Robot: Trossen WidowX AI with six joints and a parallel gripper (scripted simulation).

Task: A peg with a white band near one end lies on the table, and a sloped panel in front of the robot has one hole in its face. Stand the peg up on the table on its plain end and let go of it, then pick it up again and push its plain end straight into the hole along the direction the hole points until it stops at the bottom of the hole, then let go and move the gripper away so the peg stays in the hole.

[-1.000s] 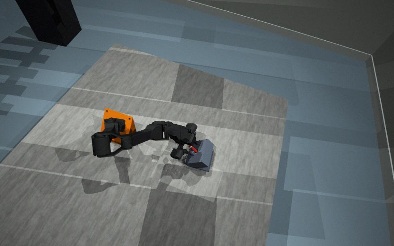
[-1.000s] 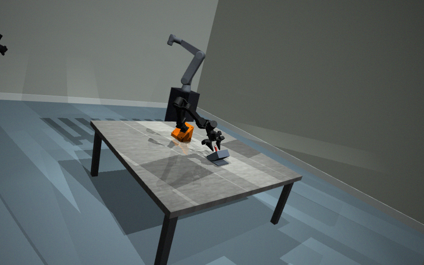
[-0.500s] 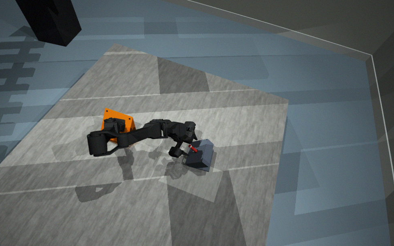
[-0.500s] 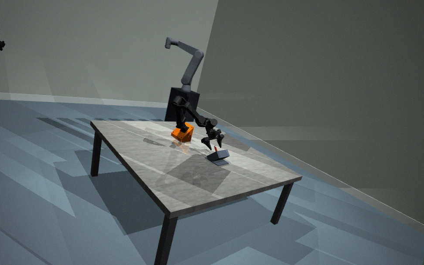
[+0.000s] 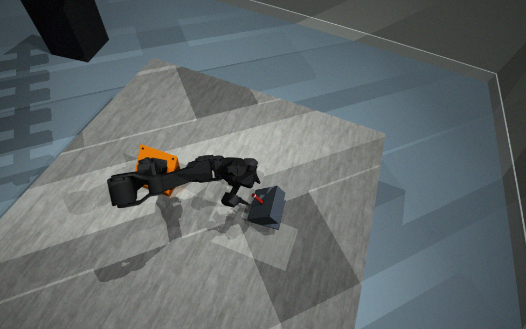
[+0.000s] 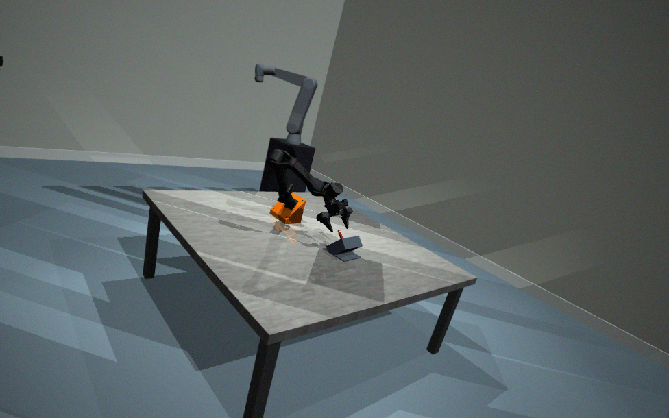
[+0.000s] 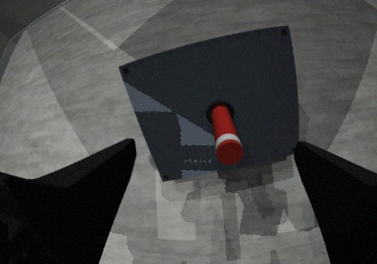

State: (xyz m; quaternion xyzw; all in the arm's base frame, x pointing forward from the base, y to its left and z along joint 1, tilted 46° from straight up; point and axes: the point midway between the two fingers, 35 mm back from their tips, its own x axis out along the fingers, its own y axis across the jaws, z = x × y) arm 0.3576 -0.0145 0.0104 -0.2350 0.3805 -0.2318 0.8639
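Right now my gripper tip is 10 mm short of the red peg, 10 mm to the left of it and 20 mm above it. Also, from my gripper tip: grey sloped panel: 50 mm ahead, 10 mm to the right, 60 mm below.
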